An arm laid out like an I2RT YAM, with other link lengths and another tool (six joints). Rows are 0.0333 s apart.
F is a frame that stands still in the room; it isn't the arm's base.
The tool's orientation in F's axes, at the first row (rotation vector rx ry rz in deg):
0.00, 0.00, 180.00
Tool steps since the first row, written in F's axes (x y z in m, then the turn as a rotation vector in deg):
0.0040, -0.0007, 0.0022, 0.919, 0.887, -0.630
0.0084, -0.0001, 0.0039, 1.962, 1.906, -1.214
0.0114, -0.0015, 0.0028, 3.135, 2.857, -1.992
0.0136, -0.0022, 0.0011, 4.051, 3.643, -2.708
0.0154, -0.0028, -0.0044, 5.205, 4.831, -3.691
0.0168, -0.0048, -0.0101, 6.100, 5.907, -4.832
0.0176, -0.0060, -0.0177, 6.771, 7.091, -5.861
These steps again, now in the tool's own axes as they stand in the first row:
-0.0040, 0.0007, 0.0022, -0.919, -0.887, -0.630
-0.0084, 0.0001, 0.0039, -1.962, -1.906, -1.214
-0.0114, 0.0015, 0.0028, -3.135, -2.857, -1.992
-0.0136, 0.0022, 0.0011, -4.051, -3.643, -2.708
-0.0154, 0.0028, -0.0044, -5.205, -4.831, -3.691
-0.0168, 0.0048, -0.0101, -6.100, -5.907, -4.832
-0.0176, 0.0060, -0.0177, -6.771, -7.091, -5.861

